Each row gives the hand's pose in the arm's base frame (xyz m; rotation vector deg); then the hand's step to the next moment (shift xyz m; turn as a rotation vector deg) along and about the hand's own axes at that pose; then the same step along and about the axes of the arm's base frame.
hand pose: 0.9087 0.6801 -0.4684 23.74 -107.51 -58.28
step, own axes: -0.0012 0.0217 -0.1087 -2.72 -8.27 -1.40
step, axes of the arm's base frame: 0.0958 -0.0379 0.0408 1.53 -3.88 -7.77
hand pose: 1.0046 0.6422 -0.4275 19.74 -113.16 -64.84
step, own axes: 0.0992 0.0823 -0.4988 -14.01 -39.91 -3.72
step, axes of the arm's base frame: 0.3296 -0.3068 0.2503 5.61 -16.41 -38.76
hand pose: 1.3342 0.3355 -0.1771 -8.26 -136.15 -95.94
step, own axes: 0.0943 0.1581 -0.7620 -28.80 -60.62 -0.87
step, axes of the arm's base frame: 0.0417 -0.6658 0.4117 15.18 -20.05 -62.23
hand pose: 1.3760 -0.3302 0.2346 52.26 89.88 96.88
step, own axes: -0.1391 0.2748 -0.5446 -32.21 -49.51 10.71
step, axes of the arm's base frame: -0.3804 -0.4334 0.2426 26.72 -17.41 -50.86
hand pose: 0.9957 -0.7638 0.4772 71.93 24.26 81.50
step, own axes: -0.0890 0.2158 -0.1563 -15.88 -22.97 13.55
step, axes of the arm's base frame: -0.2563 -0.0824 0.0801 19.48 -12.19 -20.87
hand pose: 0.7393 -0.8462 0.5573 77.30 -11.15 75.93
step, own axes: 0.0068 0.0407 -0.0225 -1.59 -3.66 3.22
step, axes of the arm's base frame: -0.0410 0.0084 0.0214 4.02 -2.22 -2.28
